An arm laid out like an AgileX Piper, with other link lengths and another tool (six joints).
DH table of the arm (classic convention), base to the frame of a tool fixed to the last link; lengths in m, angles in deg. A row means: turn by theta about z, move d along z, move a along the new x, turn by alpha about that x. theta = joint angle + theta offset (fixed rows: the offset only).
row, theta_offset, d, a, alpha
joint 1, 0, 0.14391, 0, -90
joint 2, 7.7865, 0, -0.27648, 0
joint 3, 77.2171, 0, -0.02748, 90
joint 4, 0, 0.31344, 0, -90
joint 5, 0, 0, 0, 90
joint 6, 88.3, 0.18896, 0.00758, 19.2
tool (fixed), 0, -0.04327, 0, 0
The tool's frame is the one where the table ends.
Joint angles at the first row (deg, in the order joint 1, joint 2, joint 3, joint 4, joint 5, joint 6):
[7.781 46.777 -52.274 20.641 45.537 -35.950]
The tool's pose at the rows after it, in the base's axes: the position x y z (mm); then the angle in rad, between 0 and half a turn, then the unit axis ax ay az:
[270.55, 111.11, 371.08, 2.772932, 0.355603, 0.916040, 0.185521]
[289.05, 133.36, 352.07, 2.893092, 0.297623, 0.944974, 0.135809]
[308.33, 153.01, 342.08, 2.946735, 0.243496, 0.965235, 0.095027]
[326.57, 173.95, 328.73, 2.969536, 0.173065, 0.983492, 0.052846]
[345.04, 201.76, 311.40, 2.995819, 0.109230, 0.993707, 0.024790]
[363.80, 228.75, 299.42, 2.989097, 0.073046, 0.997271, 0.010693]
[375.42, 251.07, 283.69, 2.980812, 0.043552, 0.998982, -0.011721]
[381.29, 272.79, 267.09, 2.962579, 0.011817, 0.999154, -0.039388]
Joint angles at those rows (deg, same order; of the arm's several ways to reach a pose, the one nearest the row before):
[11.354 55.530 -58.452 20.726 53.953 -42.196]
[14.148 64.753 -64.156 20.363 60.292 -45.479]
[16.850 72.912 -70.646 18.565 64.526 -48.361]
[19.732 80.777 -76.927 16.228 67.842 -53.137]
[22.947 88.979 -83.262 14.915 69.930 -56.915]
[25.753 95.867 -89.423 13.431 70.044 -58.172]
[28.424 101.290 -93.854 10.888 70.156 -58.586]
[31.404 105.814 -97.357 7.502 70.156 -58.812]

